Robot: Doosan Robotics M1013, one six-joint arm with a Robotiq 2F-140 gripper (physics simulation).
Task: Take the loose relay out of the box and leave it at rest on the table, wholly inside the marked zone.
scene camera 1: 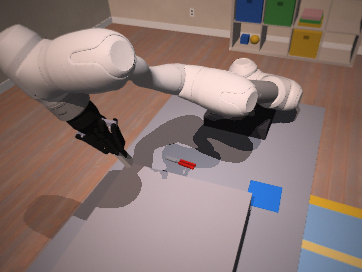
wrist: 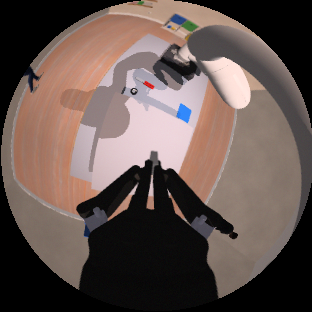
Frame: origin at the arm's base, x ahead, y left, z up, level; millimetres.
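Seen in the pictures: gripper, fingertip midpoint: (scene camera 1: 130, 163) (wrist: 153, 156); arm's base at its link origin: (wrist: 181, 57).
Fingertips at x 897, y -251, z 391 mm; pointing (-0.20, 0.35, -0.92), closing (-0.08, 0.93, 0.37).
Observation:
Pixels of each thing's top centre, then the offset from my fingertips to it. "pt": a spot on its surface instead. Level surfaces: height alone.
- box at its top centre: (scene camera 1: 159, 232) (wrist: 146, 154) dx +45, dy +73, dz -260 mm
- blue square at a spot on its surface: (scene camera 1: 265, 196) (wrist: 184, 113) pt dx -334, dy +422, dz -462 mm
- grey table at its surface level: dz -464 mm
- red-handled tool at its top centre: (scene camera 1: 180, 160) (wrist: 144, 81) dx -467, dy +9, dz -452 mm
- small dark ring at its top centre: (wrist: 133, 90) dx -363, dy -49, dz -444 mm
The loose relay cannot be made out in either view. The box (scene camera 1: 170, 220) (wrist: 145, 137) shows as a broad pale top with a dark side edge; its inside is hidden. The marked zone, a blue square (scene camera 1: 265, 196) (wrist: 184, 113), lies flat on the grey table (scene camera 1: 295, 150) (wrist: 80, 165), beside the box's far right corner in the scene view. My gripper (scene camera 1: 129, 161) (wrist: 153, 156) is shut, with nothing between its fingers. In the scene view its fingertips appear near the box's far left corner; their height above the table is unclear.
A red-handled tool (scene camera 1: 187, 164) (wrist: 148, 85) lies beyond the box. A small dark ring (wrist: 131, 93) lies near it, with a small dark piece (wrist: 124, 90) beside the ring. The arm's black base (scene camera 1: 235, 125) stands at the table's far side.

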